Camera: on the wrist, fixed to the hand. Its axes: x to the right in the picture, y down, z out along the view.
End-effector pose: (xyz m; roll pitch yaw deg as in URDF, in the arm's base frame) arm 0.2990 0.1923 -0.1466 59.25 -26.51 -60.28
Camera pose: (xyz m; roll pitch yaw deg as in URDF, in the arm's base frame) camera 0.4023 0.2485 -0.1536 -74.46 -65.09 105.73
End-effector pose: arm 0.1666 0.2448 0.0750 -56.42 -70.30 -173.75
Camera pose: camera 0.0645 0.2915 0.0394 -70.10 8.01 -114.41
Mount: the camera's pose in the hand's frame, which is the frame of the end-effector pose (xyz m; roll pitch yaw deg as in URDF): -0.0010 0.0538 -0.1048 4.07 -24.88 87.53
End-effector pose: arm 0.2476 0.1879 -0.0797 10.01 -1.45 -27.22
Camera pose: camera 0.2814 0.2506 -0.1735 2.83 -34.94 61.06
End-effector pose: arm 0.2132 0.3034 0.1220 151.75 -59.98 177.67
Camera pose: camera 0.3155 0.2970 0.1801 -117.00 -3.62 85.89
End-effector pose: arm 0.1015 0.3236 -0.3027 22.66 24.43 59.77
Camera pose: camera 0.0074 0.3410 -0.3715 38.61 -40.94 122.97
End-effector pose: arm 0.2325 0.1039 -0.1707 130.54 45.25 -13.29
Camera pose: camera 0.3174 0.1297 -0.0932 134.64 -15.34 -83.75
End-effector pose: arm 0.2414 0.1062 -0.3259 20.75 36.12 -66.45
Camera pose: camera 0.3026 0.1845 -0.3891 50.32 -33.65 -9.40
